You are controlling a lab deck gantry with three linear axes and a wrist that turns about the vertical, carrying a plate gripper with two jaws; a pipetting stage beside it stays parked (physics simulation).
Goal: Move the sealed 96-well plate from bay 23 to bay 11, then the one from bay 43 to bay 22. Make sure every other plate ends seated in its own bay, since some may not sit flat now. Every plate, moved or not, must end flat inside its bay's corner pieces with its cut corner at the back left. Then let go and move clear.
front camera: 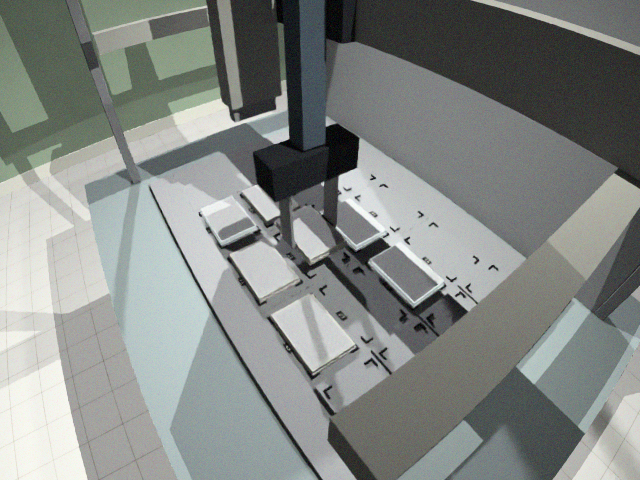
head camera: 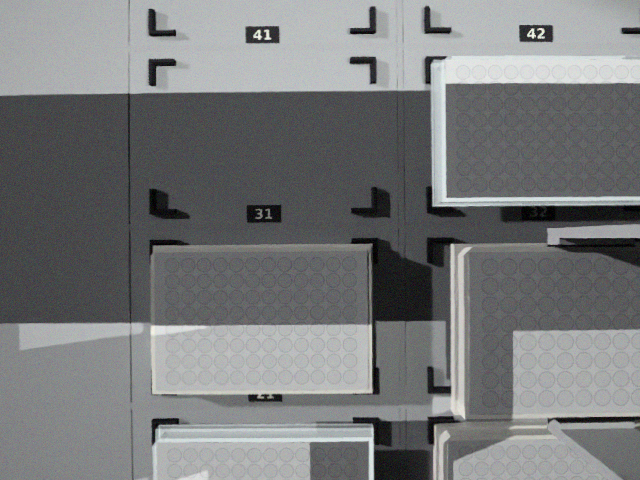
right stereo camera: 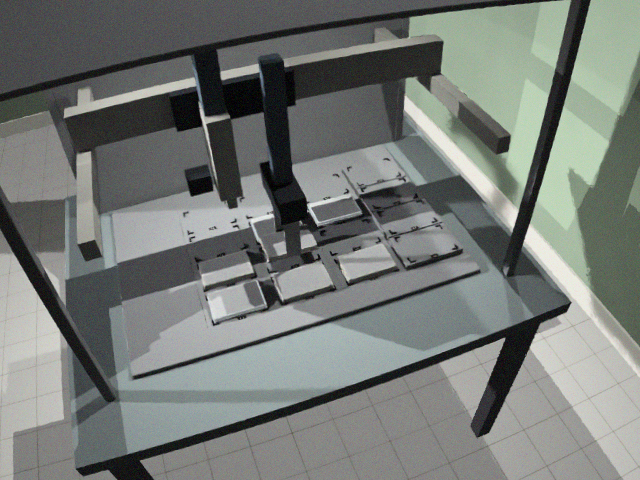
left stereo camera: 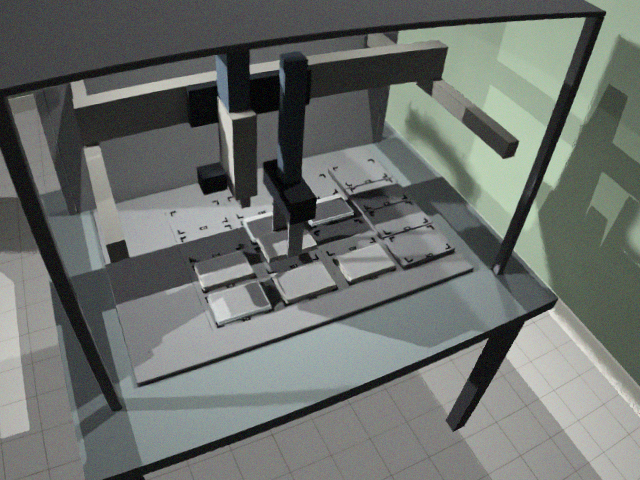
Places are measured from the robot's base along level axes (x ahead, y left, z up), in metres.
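Where they show: gripper, fingertip midpoint: point(front camera: 309, 232) point(head camera: 583, 329) point(right stereo camera: 288, 242) point(left stereo camera: 286, 242); robot's base, link origin: point(front camera: 200, 213) point(right stereo camera: 214, 324) point(left stereo camera: 218, 326).
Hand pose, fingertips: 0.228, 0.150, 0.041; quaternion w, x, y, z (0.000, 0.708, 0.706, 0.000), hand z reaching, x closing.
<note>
Things, the pixels of their top centre, and the offset from my fingertips, as dx, dy, dz. "spot": a spot on its surface instead.
- sealed plate, top centre: point(head camera: 593, 332) point(front camera: 309, 229) point(left stereo camera: 286, 240) point(right stereo camera: 288, 240) +0.000, +0.000, +0.007
- bay 12, surface spot: point(front camera: 263, 269) point(left stereo camera: 308, 279) point(right stereo camera: 306, 279) spot: +0.009, -0.110, -0.026
- bay 13, surface spot: point(front camera: 313, 333) point(right stereo camera: 369, 260) point(left stereo camera: 368, 260) spot: +0.172, -0.109, -0.026
- bay 33, surface spot: point(front camera: 406, 273) point(right stereo camera: 337, 208) point(left stereo camera: 329, 208) spot: +0.169, +0.101, -0.026
My gripper point(front camera: 308, 235) point(left stereo camera: 287, 240) point(right stereo camera: 289, 242) is shut on a sealed plate point(front camera: 308, 227) point(head camera: 568, 372) point(left stereo camera: 271, 249) point(right stereo camera: 276, 250), held level and raised above bay 22. Its cut corner appears at the back left. Its right part is out of the head view. A plate point(head camera: 262, 320) point(left stereo camera: 224, 269) point(right stereo camera: 226, 269) sits in bay 21. Another plate point(front camera: 227, 219) point(head camera: 232, 457) point(left stereo camera: 238, 302) point(right stereo camera: 236, 301) lies in bay 11. A plate point(front camera: 360, 224) point(head camera: 537, 134) lies in bay 32. Bay 31, behind bay 21, is empty.
Plates stand in bay 12 point(front camera: 263, 269) point(left stereo camera: 305, 281) point(right stereo camera: 303, 281), bay 13 point(front camera: 313, 333) point(left stereo camera: 364, 262) point(right stereo camera: 367, 262) and bay 33 point(front camera: 406, 273) point(left stereo camera: 331, 209) point(right stereo camera: 336, 210). The parked pipetting stage point(left stereo camera: 242, 160) point(right stereo camera: 224, 155) hangs left of the gripper.
</note>
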